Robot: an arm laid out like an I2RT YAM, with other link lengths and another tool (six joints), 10 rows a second.
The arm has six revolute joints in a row. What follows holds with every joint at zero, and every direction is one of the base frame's. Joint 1 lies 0.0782 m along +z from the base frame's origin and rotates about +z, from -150 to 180 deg. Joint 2 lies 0.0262 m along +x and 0.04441 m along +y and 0.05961 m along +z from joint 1 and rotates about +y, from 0 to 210 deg. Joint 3 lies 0.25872 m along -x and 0.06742 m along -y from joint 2 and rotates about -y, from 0 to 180 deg. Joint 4 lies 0.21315 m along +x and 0.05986 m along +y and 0.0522 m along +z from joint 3 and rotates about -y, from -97 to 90 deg. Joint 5 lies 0.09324 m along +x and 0.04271 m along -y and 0.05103 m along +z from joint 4 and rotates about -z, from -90 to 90 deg. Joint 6 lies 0.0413 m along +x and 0.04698 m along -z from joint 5 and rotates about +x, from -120 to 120 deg. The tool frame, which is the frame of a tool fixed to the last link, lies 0.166 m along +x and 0.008 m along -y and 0.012 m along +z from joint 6; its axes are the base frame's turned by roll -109.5, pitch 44.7 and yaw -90 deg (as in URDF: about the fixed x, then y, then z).
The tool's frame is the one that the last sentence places.
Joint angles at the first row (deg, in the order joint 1, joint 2, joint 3, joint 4, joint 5, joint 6):
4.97 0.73 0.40 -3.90 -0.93 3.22
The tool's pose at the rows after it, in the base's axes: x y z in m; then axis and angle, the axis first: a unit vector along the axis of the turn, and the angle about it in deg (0 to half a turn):
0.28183 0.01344 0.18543 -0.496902 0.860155 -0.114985 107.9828
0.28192 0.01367 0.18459 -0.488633 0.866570 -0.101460 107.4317
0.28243 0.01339 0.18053 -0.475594 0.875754 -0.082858 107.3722
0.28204 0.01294 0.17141 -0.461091 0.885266 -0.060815 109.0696
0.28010 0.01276 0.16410 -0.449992 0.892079 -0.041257 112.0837
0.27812 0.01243 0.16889 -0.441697 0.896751 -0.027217 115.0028
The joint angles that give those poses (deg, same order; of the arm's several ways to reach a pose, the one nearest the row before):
4.97 0.73 0.40 -3.90 -0.97 3.42
4.97 0.87 0.40 -3.90 -1.13 5.08
4.98 1.54 0.40 -4.03 -1.14 7.18
4.97 2.76 1.35 -6.29 -1.13 8.93
4.97 4.97 4.01 -10.35 -1.17 9.85
4.97 8.89 9.10 -14.83 -1.15 10.31

